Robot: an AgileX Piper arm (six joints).
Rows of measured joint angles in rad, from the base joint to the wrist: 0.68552 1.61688 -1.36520 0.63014 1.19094 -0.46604; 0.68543 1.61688 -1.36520 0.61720 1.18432 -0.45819; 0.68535 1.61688 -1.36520 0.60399 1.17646 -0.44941; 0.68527 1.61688 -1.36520 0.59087 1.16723 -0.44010; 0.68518 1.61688 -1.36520 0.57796 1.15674 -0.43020; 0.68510 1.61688 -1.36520 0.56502 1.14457 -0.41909; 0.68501 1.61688 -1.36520 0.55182 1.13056 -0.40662; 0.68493 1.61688 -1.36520 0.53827 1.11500 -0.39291; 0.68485 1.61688 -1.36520 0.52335 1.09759 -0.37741; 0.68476 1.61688 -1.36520 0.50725 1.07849 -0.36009; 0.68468 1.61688 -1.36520 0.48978 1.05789 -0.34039; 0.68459 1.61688 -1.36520 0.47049 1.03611 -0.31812; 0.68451 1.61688 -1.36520 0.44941 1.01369 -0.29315; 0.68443 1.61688 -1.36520 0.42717 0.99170 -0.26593
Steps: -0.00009 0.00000 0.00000 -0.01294 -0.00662 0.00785; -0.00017 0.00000 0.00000 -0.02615 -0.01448 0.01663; -0.00025 0.00000 0.00000 -0.03927 -0.02371 0.02594; -0.00034 0.00000 0.00000 -0.05218 -0.03420 0.03584; -0.00042 0.00000 0.00000 -0.06512 -0.04637 0.04695; -0.00051 0.00000 0.00000 -0.07832 -0.06038 0.05942; -0.00059 0.00000 0.00000 -0.09187 -0.07594 0.07313; -0.00067 0.00000 0.00000 -0.10679 -0.09335 0.08863; -0.00076 0.00000 0.00000 -0.12289 -0.11245 0.10595; -0.00084 0.00000 0.00000 -0.14036 -0.13305 0.12565; -0.00093 0.00000 0.00000 -0.15965 -0.15483 0.14792; -0.00101 0.00000 0.00000 -0.18073 -0.17725 0.17289; -0.00109 0.00000 0.00000 -0.20297 -0.19924 0.20011
